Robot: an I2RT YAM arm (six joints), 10 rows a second.
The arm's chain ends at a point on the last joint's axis. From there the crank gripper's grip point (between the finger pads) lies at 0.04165 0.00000 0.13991 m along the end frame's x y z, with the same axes.
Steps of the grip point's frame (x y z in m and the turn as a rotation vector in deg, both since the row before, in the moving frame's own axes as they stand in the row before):
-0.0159, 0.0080, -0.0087, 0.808, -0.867, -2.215
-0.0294, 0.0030, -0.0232, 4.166, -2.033, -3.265
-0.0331, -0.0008, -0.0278, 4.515, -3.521, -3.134
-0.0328, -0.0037, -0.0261, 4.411, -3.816, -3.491
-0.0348, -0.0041, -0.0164, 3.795, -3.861, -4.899
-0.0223, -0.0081, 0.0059, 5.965, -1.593, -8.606
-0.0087, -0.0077, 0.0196, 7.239, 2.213, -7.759
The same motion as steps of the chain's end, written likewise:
-0.0137, 0.0115, -0.0093, 0.808, -0.867, -2.215
-0.0241, 0.0154, -0.0241, 4.166, -2.033, -3.265
-0.0241, 0.0123, -0.0296, 4.515, -3.521, -3.134
-0.0230, 0.0094, -0.0280, 4.411, -3.816, -3.491
-0.0248, 0.0084, -0.0185, 3.795, -3.861, -4.899
-0.0169, 0.0124, 0.0059, 5.965, -1.593, -8.606
-0.0125, 0.0157, 0.0228, 7.239, 2.213, -7.759

